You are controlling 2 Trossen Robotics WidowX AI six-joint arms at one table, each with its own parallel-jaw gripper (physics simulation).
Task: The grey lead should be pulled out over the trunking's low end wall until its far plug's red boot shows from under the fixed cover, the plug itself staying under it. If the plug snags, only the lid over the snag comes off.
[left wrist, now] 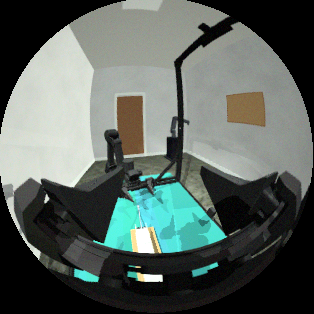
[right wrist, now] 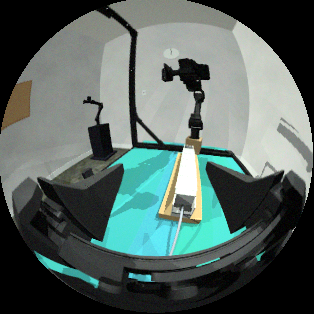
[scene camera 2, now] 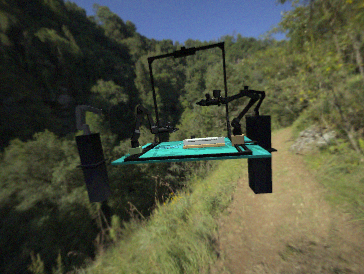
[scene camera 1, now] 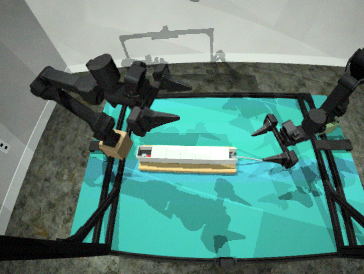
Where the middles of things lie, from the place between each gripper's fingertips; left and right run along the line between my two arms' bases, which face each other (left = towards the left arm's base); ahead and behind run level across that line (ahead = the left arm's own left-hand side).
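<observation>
The trunking [scene camera 1: 228, 166] is 20 mm to the left of my left hand, 50 mm ahead of it and 380 mm below it.
As for the trunking and my right hand, that hand is 7 cm short of it, 23 cm to the right of it and 15 cm above it. Going by its middle, the trunking is nearer to my right hand than to my left hand.
</observation>
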